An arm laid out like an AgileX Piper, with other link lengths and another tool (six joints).
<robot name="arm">
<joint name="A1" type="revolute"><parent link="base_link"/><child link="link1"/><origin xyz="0 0 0.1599" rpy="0 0 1.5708"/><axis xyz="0 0 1"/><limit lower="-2.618" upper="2.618"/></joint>
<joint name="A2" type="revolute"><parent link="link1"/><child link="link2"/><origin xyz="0 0 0" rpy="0 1.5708 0"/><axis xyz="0 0 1"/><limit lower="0" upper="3.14"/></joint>
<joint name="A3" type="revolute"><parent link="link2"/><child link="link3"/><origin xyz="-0.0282 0.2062 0" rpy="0 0 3.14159"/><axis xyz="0 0 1"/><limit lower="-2.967" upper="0"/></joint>
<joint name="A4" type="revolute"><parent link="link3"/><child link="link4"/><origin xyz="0.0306 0.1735 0" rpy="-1.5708 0 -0.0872"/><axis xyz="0 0 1"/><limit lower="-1.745" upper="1.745"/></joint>
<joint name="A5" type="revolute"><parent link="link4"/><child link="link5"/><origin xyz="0 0 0" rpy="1.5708 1.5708 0"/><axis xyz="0 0 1"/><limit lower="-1.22" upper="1.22"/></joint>
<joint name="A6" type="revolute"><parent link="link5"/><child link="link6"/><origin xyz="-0.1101 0 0" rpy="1.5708 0 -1.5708"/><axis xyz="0 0 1"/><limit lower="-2.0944" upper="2.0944"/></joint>
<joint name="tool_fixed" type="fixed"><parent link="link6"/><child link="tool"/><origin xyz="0.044 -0.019 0.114" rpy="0 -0.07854 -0.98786"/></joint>
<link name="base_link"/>
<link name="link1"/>
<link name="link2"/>
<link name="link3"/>
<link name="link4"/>
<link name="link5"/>
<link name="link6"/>
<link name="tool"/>
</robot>
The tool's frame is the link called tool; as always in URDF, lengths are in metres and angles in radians.
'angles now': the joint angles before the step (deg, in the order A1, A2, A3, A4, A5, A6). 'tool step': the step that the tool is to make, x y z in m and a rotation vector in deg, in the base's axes. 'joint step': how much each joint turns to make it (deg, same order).
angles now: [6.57 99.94 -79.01 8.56 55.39 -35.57]
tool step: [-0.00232 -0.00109 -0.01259 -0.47 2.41 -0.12]
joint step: [0.01 2.59 -0.01 -0.25 -0.16 0.19]
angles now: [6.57 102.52 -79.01 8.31 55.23 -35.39]
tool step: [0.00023 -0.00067 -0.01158 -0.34 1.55 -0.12]
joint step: [0.00 2.47 0.01 -0.14 -0.91 0.05]
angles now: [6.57 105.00 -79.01 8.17 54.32 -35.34]
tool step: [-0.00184 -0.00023 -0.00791 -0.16 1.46 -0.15]
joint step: [0.01 1.64 -0.01 -0.02 -0.18 0.14]
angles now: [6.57 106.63 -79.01 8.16 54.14 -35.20]
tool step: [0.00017 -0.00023 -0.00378 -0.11 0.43 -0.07]
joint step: [0.00 0.81 0.00 -0.05 -0.38 0.05]
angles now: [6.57 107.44 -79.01 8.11 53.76 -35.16]
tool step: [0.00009 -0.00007 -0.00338 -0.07 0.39 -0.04]
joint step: [0.01 0.72 -0.01 -0.01 -0.33 0.01]
